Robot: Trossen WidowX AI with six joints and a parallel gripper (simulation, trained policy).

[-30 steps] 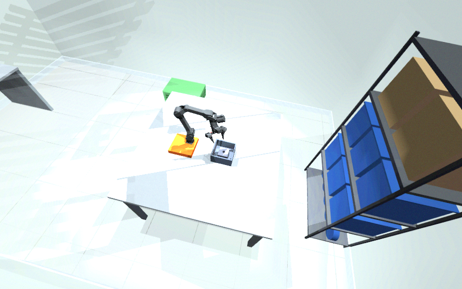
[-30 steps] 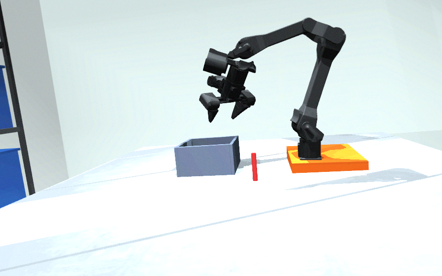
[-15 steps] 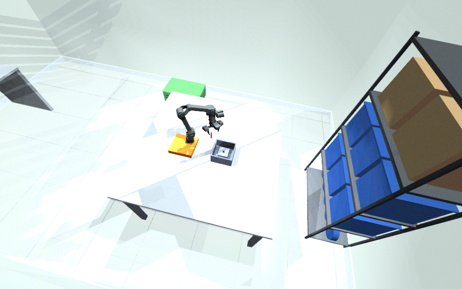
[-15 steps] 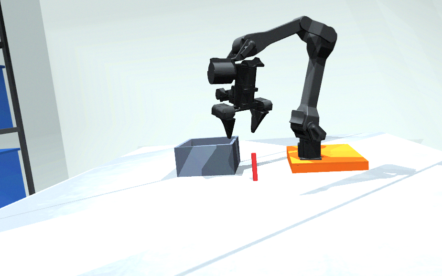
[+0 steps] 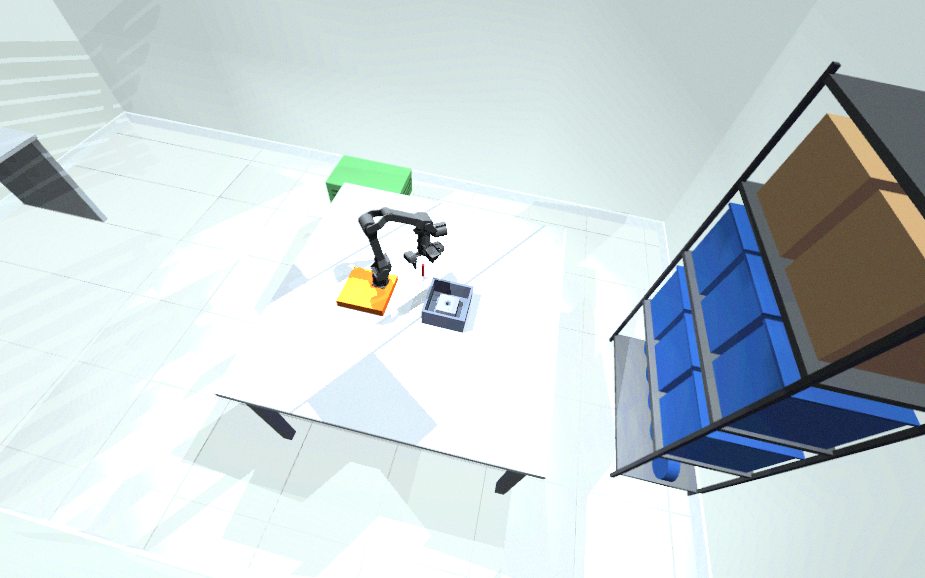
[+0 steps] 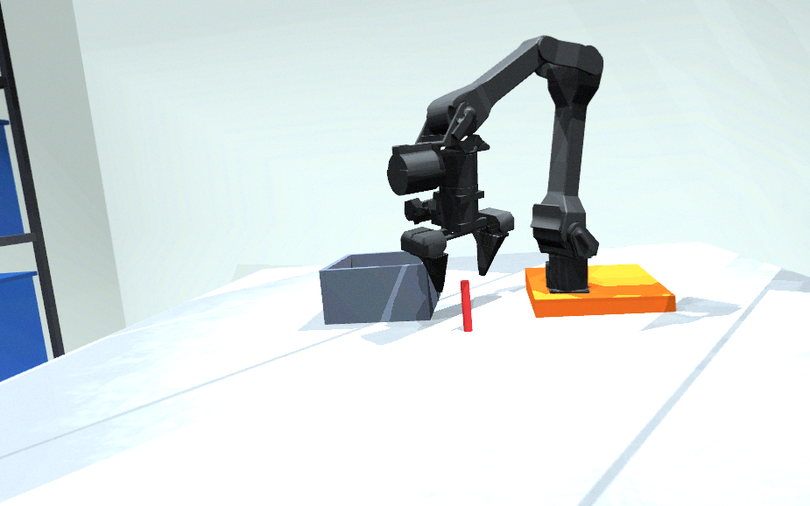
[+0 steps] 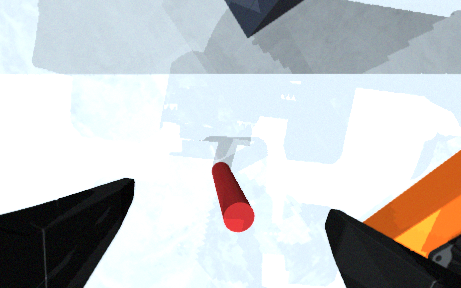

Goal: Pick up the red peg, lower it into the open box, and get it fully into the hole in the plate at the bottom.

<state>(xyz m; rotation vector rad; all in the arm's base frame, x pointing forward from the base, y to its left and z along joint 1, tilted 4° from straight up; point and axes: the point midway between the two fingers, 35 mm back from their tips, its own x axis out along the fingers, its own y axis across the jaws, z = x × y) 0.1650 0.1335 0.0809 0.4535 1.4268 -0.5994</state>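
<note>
The red peg is 4 cm below my gripper tip and 1 cm behind it. Also, from my gripper tip: grey box (17 cm ahead, 15 cm to the right, 5 cm below).
</note>
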